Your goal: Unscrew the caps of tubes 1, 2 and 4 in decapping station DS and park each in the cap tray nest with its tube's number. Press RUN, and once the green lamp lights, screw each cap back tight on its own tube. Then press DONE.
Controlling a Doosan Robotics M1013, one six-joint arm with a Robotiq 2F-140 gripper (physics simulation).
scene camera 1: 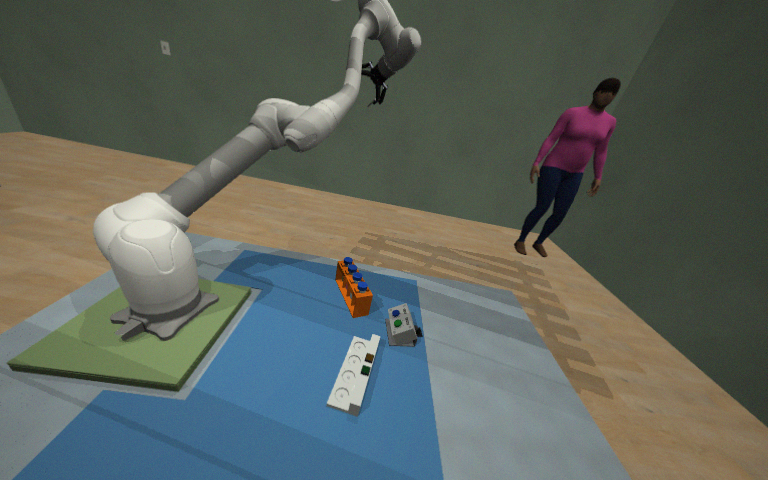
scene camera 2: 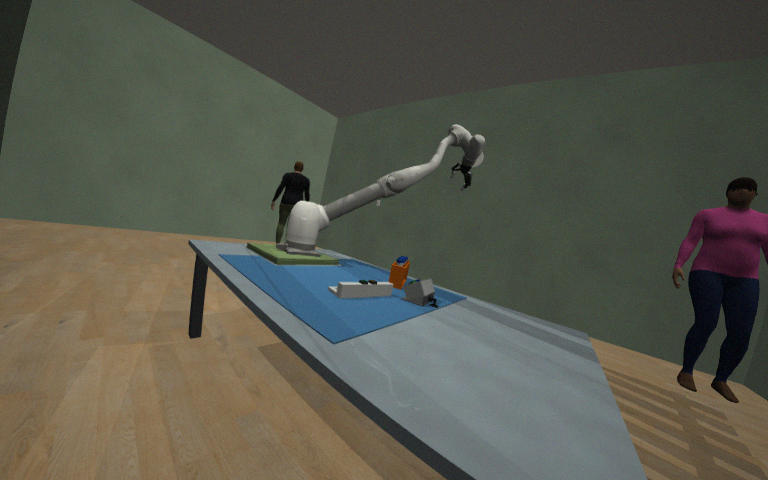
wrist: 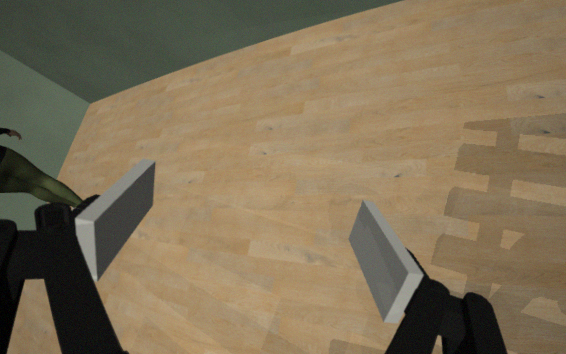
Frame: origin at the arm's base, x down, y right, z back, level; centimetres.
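Seen in the pictures: gripper, fingertip midpoint: (scene camera 1: 360, 93) (scene camera 2: 457, 184) (wrist: 258, 203); arm's base, link origin: (scene camera 1: 169, 309) (scene camera 2: 299, 252).
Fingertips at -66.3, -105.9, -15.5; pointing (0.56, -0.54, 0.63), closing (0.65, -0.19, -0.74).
Pixels of each thing's middle, then the offset from my fingertips to it, as dx, dy, dz. "*": a spot on its surface instead. Level surfaces: height alone.
- orange decapping station, body centre: (scene camera 1: 352, 285) (scene camera 2: 399, 272) +63.7, +74.4, -30.5
- white cap tray, body centre: (scene camera 1: 356, 366) (scene camera 2: 362, 285) +66.2, +103.9, -42.4
- dark brown square, surface spot: (scene camera 1: 369, 357) * +63.5, +102.0, -45.2
- dark green square, surface spot: (scene camera 1: 365, 370) * +63.6, +106.1, -45.2
- grey button box, body centre: (scene camera 1: 401, 323) (scene camera 2: 419, 289) +64.7, +84.4, -51.9
- blue button, body centre: (scene camera 1: 396, 313) +62.5, +83.0, -49.1
- green button, body centre: (scene camera 1: 398, 323) +62.5, +87.3, -50.6
- blue mat, surface height: dx +68.9
- grey table, surface height: dx +69.2
An orange decapping station (scene camera 1: 360, 304) (scene camera 2: 398, 275) stands on the blue mat, with several blue caps in a row on top. Tube numbers are not readable. A white cap tray (scene camera 1: 360, 387) (scene camera 2: 365, 290) has a row of round nests, which look empty in scene camera 1. It carries a dark brown square (scene camera 1: 369, 357) and a dark green square (scene camera 1: 365, 370); neither looks lit. A grey button box (scene camera 1: 403, 335) (scene camera 2: 419, 292) has a blue button (scene camera 1: 395, 313) and a green button (scene camera 1: 398, 323); labels are unreadable. My gripper (scene camera 1: 369, 86) (scene camera 2: 459, 181) (wrist: 258, 203) is open and empty, high above the table.
The arm's base stands on a green plate (scene camera 1: 62, 350) (scene camera 2: 266, 253). A blue mat (scene camera 1: 271, 384) (scene camera 2: 317, 316) lies on the grey table (scene camera 1: 492, 384) (scene camera 2: 481, 396). A person in pink (scene camera 1: 580, 138) (scene camera 2: 724, 243) is beyond the table; a person in black (scene camera 2: 295, 187) is behind the base.
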